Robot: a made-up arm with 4 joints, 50 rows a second.
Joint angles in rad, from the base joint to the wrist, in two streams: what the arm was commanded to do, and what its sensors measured. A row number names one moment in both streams.
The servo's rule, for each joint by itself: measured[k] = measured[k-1] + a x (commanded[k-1-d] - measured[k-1]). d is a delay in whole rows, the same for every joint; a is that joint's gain. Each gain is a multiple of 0.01, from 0.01 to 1. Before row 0 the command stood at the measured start. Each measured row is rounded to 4 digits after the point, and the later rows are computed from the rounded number. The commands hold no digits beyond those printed.
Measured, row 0:
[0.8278, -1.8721, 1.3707, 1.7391]
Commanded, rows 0 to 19:
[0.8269, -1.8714, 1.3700, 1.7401]
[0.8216, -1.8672, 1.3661, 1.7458]
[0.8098, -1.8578, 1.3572, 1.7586]
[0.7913, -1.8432, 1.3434, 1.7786]
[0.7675, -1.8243, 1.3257, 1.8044]
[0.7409, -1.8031, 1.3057, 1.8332]
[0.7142, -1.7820, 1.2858, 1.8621]
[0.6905, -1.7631, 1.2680, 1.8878]
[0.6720, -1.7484, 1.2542, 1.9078]
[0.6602, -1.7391, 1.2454, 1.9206]
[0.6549, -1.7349, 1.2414, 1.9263]
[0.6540, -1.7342, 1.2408, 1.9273]
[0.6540, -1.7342, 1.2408, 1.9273]
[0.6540, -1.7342, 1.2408, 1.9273]
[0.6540, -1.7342, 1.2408, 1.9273]
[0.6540, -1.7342, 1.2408, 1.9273]
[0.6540, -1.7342, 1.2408, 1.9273]
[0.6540, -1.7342, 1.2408, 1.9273]
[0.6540, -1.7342, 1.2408, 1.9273]
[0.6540, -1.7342, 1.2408, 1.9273]
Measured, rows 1 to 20:
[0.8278, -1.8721, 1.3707, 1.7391]
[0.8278, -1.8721, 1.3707, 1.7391]
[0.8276, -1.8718, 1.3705, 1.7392]
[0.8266, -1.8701, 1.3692, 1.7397]
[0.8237, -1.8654, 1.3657, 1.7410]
[0.8182, -1.8570, 1.3592, 1.7436]
[0.8096, -1.8446, 1.3495, 1.7479]
[0.7979, -1.8288, 1.3368, 1.7539]
[0.7837, -1.8110, 1.3220, 1.7615]
[0.7679, -1.7928, 1.3063, 1.7703]
[0.7516, -1.7759, 1.2912, 1.7799]
[0.7361, -1.7619, 1.2779, 1.7897]
[0.7223, -1.7516, 1.2673, 1.7993]
[0.7107, -1.7450, 1.2596, 1.8083]
[0.7011, -1.7409, 1.2541, 1.8166]
[0.6931, -1.7384, 1.2502, 1.8243]
[0.6865, -1.7368, 1.2475, 1.8315]
[0.6810, -1.7358, 1.2456, 1.8382]
[0.6764, -1.7352, 1.2442, 1.8444]
[0.6726, -1.7348, 1.2432, 1.8502]
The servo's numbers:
d 2
a 0.17 0.38 0.29 0.07

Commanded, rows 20 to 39:
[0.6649, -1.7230, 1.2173, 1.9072]
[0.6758, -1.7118, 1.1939, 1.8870]
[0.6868, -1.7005, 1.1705, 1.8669]
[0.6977, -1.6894, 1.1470, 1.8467]
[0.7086, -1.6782, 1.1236, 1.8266]
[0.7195, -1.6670, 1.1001, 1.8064]
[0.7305, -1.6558, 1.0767, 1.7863]
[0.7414, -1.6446, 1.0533, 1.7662]
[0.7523, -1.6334, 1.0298, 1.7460]
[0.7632, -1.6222, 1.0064, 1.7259]
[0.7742, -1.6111, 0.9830, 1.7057]
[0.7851, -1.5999, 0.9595, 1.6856]
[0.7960, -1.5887, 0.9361, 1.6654]
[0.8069, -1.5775, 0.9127, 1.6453]
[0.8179, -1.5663, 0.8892, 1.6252]
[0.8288, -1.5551, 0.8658, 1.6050]
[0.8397, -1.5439, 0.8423, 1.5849]
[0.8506, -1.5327, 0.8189, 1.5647]
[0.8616, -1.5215, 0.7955, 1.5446]
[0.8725, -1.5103, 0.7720, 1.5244]
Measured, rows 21 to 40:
[0.6694, -1.7346, 1.2425, 1.8556]
[0.6668, -1.7344, 1.2420, 1.8606]
[0.6665, -1.7301, 1.2348, 1.8639]
[0.6681, -1.7231, 1.2229, 1.8655]
[0.6713, -1.7145, 1.2077, 1.8656]
[0.6758, -1.7050, 1.1901, 1.8643]
[0.6814, -1.6948, 1.1708, 1.8617]
[0.6879, -1.6842, 1.1503, 1.8578]
[0.6951, -1.6734, 1.1290, 1.8528]
[0.7030, -1.6625, 1.1070, 1.8467]
[0.7114, -1.6514, 1.0846, 1.8397]
[0.7202, -1.6403, 1.0619, 1.8317]
[0.7294, -1.6292, 1.0390, 1.8229]
[0.7389, -1.6181, 1.0159, 1.8133]
[0.7486, -1.6069, 0.9928, 1.8029]
[0.7585, -1.5957, 0.9696, 1.7919]
[0.7686, -1.5845, 0.9463, 1.7802]
[0.7788, -1.5733, 0.9230, 1.7679]
[0.7892, -1.5621, 0.8996, 1.7551]
[0.7996, -1.5509, 0.8762, 1.7418]

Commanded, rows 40 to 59:
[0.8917, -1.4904, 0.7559, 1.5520]
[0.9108, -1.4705, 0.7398, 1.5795]
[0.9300, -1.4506, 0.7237, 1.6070]
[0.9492, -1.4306, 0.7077, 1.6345]
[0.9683, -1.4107, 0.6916, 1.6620]
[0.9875, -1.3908, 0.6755, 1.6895]
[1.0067, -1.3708, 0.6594, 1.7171]
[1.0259, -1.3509, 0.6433, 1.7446]
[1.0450, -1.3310, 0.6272, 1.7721]
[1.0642, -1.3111, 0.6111, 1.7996]
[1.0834, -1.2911, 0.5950, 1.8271]
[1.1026, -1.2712, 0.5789, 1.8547]
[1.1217, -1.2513, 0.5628, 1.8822]
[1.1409, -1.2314, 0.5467, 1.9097]
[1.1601, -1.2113, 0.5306, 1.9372]
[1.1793, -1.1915, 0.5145, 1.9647]
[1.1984, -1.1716, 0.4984, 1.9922]
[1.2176, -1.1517, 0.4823, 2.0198]
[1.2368, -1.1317, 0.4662, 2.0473]
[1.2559, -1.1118, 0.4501, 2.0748]
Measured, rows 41 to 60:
[0.8101, -1.5397, 0.8528, 1.7280]
[0.8207, -1.5285, 0.8294, 1.7137]
[0.8328, -1.5140, 0.8081, 1.7024]
[0.8461, -1.4975, 0.7883, 1.6938]
[0.8604, -1.4797, 0.7696, 1.6877]
[0.8755, -1.4610, 0.7516, 1.6840]
[0.8913, -1.4419, 0.7342, 1.6825]
[0.9077, -1.4225, 0.7172, 1.6830]
[0.9245, -1.4029, 0.7004, 1.6854]
[0.9417, -1.3831, 0.6838, 1.6895]
[0.9593, -1.3633, 0.6674, 1.6953]
[0.9771, -1.3435, 0.6511, 1.7026]
[0.9952, -1.3236, 0.6348, 1.7113]
[1.0135, -1.3037, 0.6186, 1.7213]
[1.0319, -1.2838, 0.6024, 1.7326]
[1.0504, -1.2639, 0.5862, 1.7450]
[1.0690, -1.2439, 0.5701, 1.7585]
[1.0878, -1.2240, 0.5540, 1.7729]
[1.1066, -1.2041, 0.5379, 1.7883]
[1.1255, -1.1842, 0.5218, 1.8045]

